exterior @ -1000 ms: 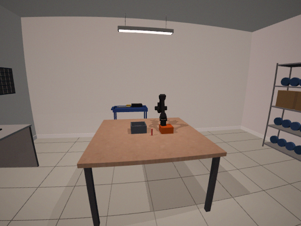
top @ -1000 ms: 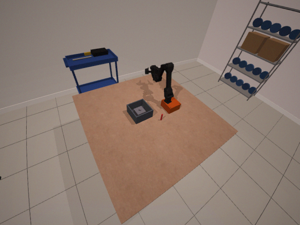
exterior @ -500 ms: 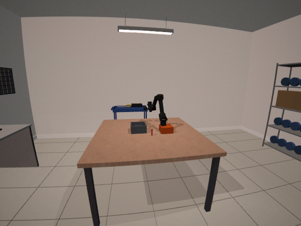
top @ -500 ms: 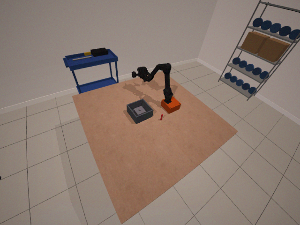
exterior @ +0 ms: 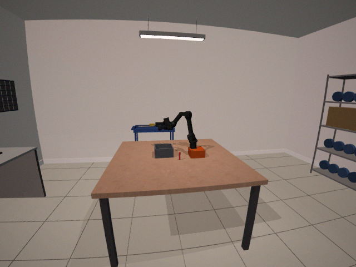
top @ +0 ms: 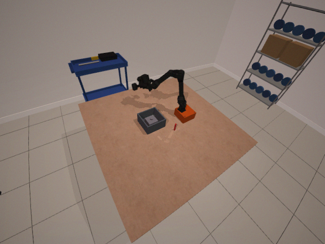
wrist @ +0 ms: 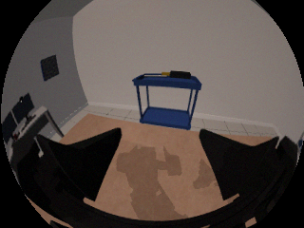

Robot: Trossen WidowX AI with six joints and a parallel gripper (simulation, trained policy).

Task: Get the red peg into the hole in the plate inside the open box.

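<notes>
Right now my gripper tip is 60 mm past the red peg, 550 mm to the right of it and 180 mm above it. Also, from my gripper tip: light grey plate (70 mm ahead, 370 mm to the left, 170 mm below); dark grey box (70 mm ahead, 370 mm to the left, 190 mm below).
</notes>
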